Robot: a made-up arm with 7 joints. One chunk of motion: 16 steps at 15 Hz.
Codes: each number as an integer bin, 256 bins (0 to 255) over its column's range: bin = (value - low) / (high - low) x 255, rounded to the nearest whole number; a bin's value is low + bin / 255 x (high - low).
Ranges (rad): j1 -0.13..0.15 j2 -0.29..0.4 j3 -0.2..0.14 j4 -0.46..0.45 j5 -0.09..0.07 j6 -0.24..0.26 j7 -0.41..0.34
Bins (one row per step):
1: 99 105 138 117 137 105 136
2: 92 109 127 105 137 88 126
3: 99 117 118 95 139 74 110
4: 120 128 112 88 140 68 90
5: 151 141 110 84 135 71 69
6: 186 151 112 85 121 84 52
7: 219 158 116 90 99 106 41
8: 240 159 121 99 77 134 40
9: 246 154 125 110 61 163 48
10: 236 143 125 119 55 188 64
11: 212 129 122 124 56 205 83
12: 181 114 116 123 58 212 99
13: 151 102 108 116 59 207 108
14: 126 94 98 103 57 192 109
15: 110 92 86 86 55 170 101
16: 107 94 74 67 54 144 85
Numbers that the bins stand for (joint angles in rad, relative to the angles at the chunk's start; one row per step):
1: -0.0213 -0.0059 -0.0160 -0.0425 -0.0040 -0.0341 -0.0100
2: -0.0290 0.0049 -0.0307 -0.0853 -0.0040 -0.0675 -0.0394
3: -0.0213 0.0266 -0.0427 -0.1210 -0.0028 -0.0949 -0.0865
4: 0.0018 0.0564 -0.0507 -0.1460 -0.0022 -0.1067 -0.1453
5: 0.0358 0.0915 -0.0533 -0.1602 -0.0053 -0.1008 -0.2071
6: 0.0742 0.1186 -0.0507 -0.1567 -0.0141 -0.0753 -0.2571
7: 0.1105 0.1375 -0.0453 -0.1388 -0.0279 -0.0322 -0.2894
8: 0.1335 0.1402 -0.0387 -0.1067 -0.0417 0.0227 -0.2924
9: 0.1401 0.1267 -0.0333 -0.0675 -0.0517 0.0796 -0.2688
10: 0.1291 0.0969 -0.0333 -0.0353 -0.0555 0.1286 -0.2218
11: 0.1028 0.0591 -0.0373 -0.0175 -0.0549 0.1620 -0.1659
12: 0.0687 0.0185 -0.0453 -0.0211 -0.0536 0.1757 -0.1188
13: 0.0358 -0.0140 -0.0560 -0.0460 -0.0530 0.1659 -0.0924
14: 0.0084 -0.0356 -0.0693 -0.0924 -0.0542 0.1365 -0.0894
15: -0.0092 -0.0411 -0.0853 -0.1531 -0.0555 0.0933 -0.1129
16: -0.0125 -0.0356 -0.1013 -0.2209 -0.0561 0.0424 -0.1600

